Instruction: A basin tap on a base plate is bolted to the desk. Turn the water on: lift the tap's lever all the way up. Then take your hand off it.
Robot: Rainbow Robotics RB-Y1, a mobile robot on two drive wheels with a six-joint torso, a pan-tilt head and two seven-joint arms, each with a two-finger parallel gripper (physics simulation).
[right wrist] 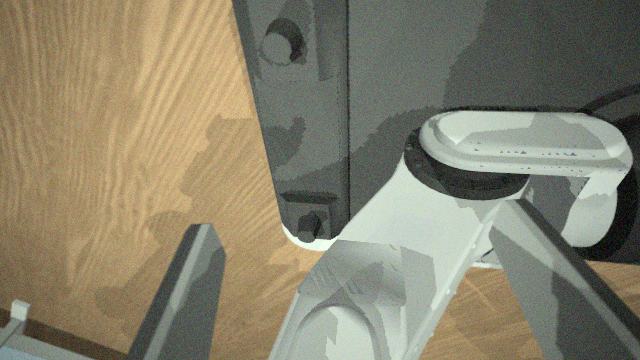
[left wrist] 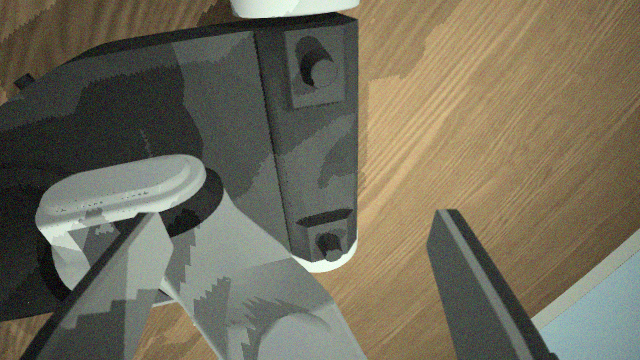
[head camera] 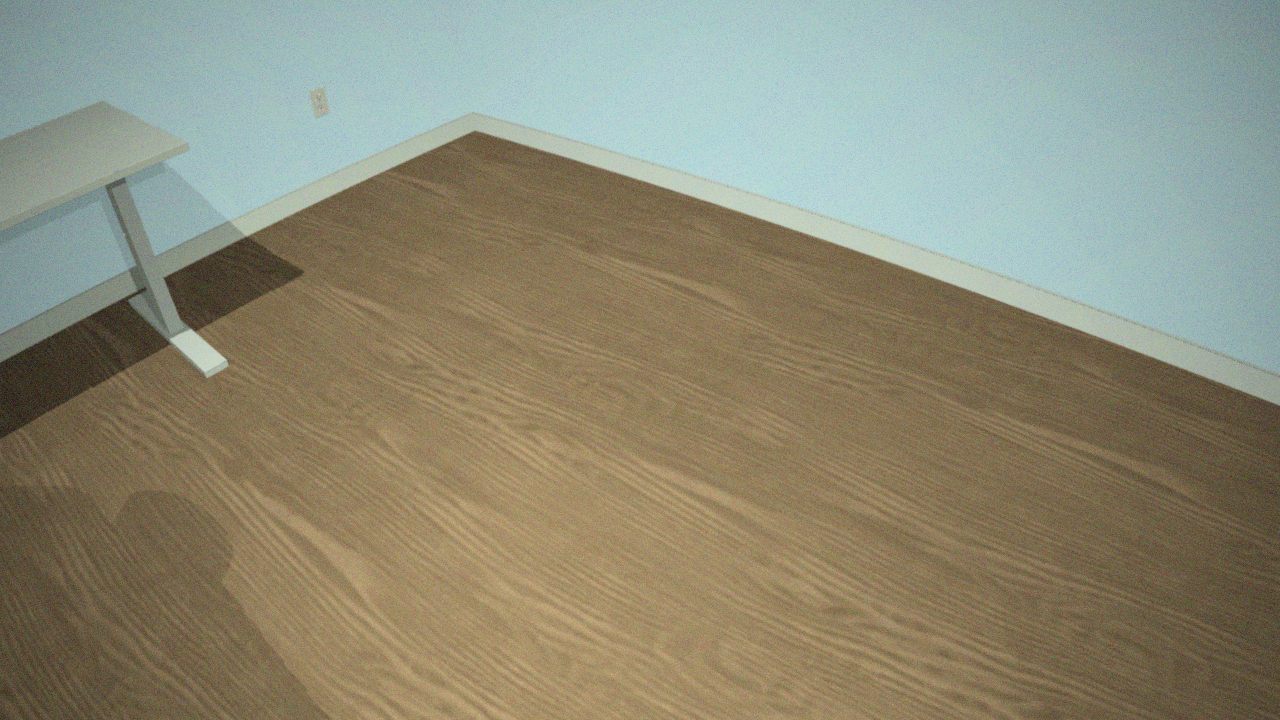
Observation:
In view: my left gripper (left wrist: pixel 296 230), my right gripper (right wrist: pixel 355 228) and a desk (head camera: pixel 99 145).

